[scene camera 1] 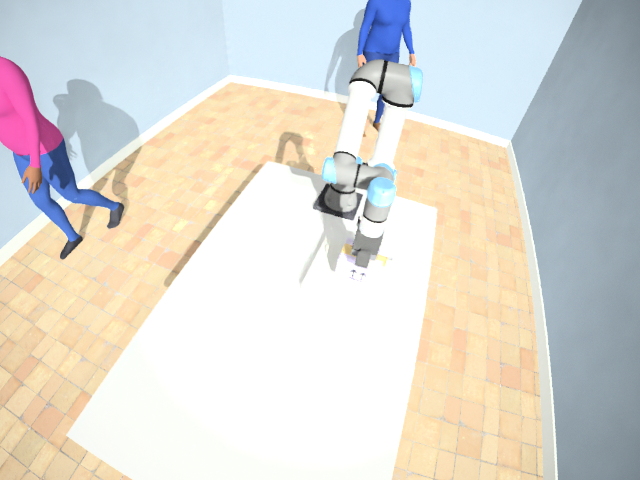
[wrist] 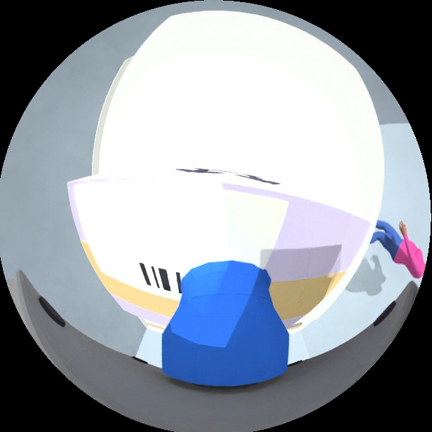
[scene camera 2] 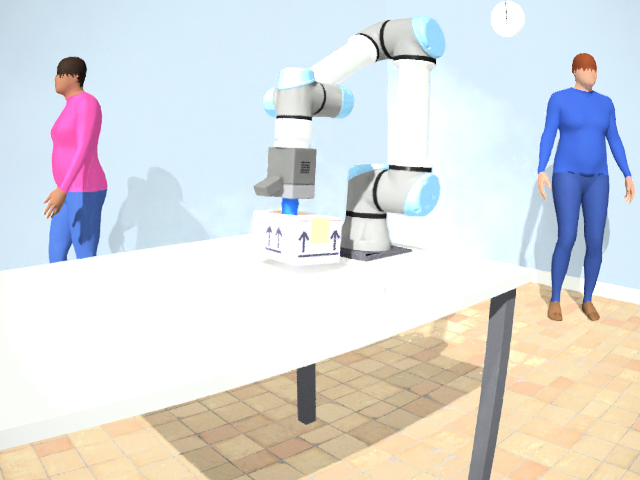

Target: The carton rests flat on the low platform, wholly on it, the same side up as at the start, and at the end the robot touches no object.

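Pixels of known places: arm's base, origin of the base link: [scene camera 1: 340,201] [scene camera 2: 363,246].
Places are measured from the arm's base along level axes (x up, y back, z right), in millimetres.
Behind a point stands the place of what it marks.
Observation:
The white carton [scene camera 1: 357,274] @[y -454, x 107, z -154 mm] [scene camera 2: 317,249] @[y -411, x 86, z -237 mm] [wrist: 180,215] is level, its printed arrows pointing up, with an orange tape stripe across its top. My suction gripper [scene camera 2: 290,212] [wrist: 225,270] has its blue cup pressed on the carton's top and holds it. In scene camera 1 the cup is hidden by the grey tool body. The low white platform [scene camera 2: 361,285] @[y -361, x 17, z -309 mm] is almost lost in the glare on the white table; a faint corner mark shows right of and below the carton. A soft shadow lies under the carton. I cannot tell whether its underside touches the platform or hangs slightly above.
The arm's dark base plate [scene camera 1: 323,202] @[y -40, x 4, z 72 mm] [scene camera 2: 369,255] @[y -75, x -1, z -85 mm] stands on the white table [scene camera 1: 232,361] @[y -827, x -17, z 155 mm] [scene camera 2: 129,330] @[y -796, x -17, z -155 mm], close behind the carton. A person in pink [scene camera 1: 31,113] [scene camera 2: 82,139] stands beyond the table's left side. A person in blue [scene camera 1: 386,31] [scene camera 2: 581,134] stands behind the arm.

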